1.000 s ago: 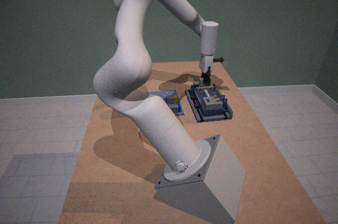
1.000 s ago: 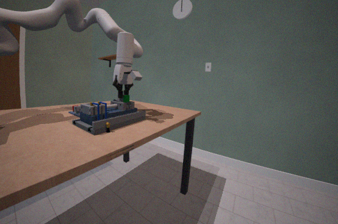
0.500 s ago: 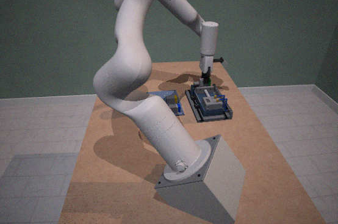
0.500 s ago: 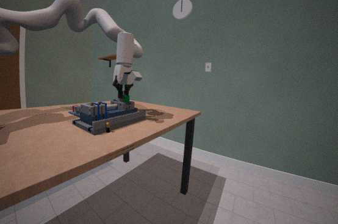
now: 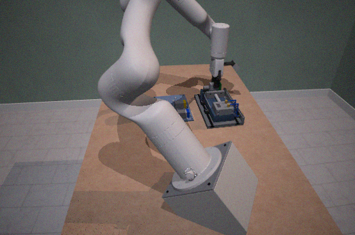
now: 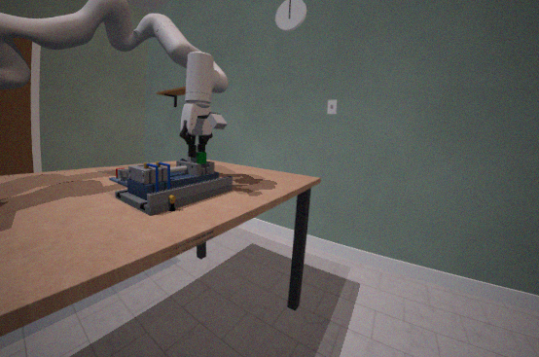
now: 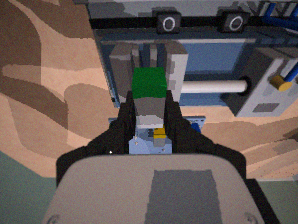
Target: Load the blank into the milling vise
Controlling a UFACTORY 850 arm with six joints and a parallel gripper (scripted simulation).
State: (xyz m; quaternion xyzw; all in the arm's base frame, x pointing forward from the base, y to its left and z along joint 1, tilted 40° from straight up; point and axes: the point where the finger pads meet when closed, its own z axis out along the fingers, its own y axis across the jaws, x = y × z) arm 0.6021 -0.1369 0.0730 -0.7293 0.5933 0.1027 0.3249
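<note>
The green-ended blank lies 20 mm below my hand. Also, from my hand: blue-ended blank 160 mm behind, 160 mm to the left, 110 mm below; yellow-ended blank 80 mm behind, 180 mm to the left, 110 mm below; pale rod 80 mm behind, 20 mm to the right, 60 mm below.
</note>
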